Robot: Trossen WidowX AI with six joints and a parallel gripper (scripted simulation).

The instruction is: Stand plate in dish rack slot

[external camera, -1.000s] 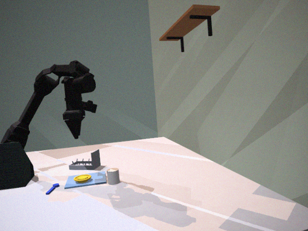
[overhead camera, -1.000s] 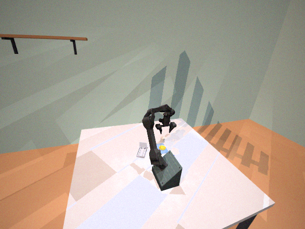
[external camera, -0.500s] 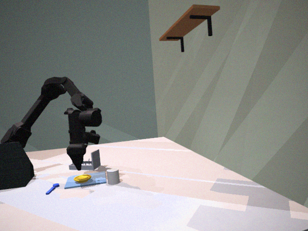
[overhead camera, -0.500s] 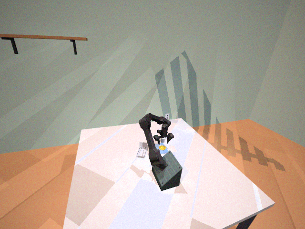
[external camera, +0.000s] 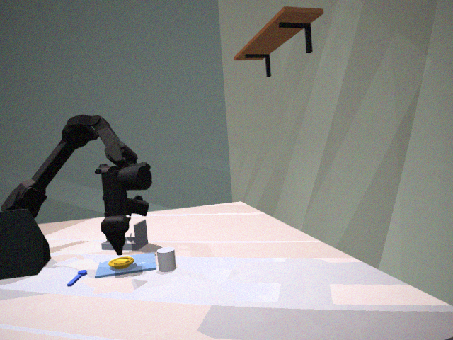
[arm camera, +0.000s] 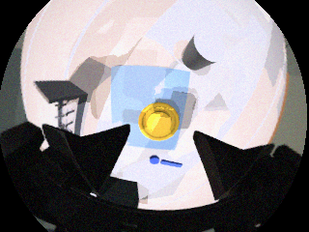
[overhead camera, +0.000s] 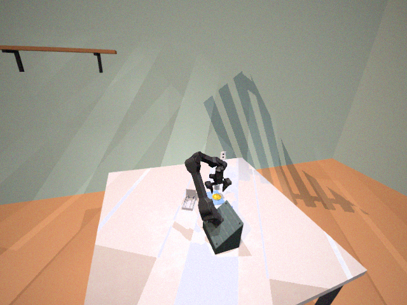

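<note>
Now: gripper tip 30 mm above the yellow plate. Also, from my gripper tip: blue spoon 110 mm behind, 10 mm to the right, 50 mm below; then grey cup 110 mm ahead, 50 mm to the right, 30 mm below; then grey dish rack 10 mm ahead, 210 mm to the left, 30 mm below.
</note>
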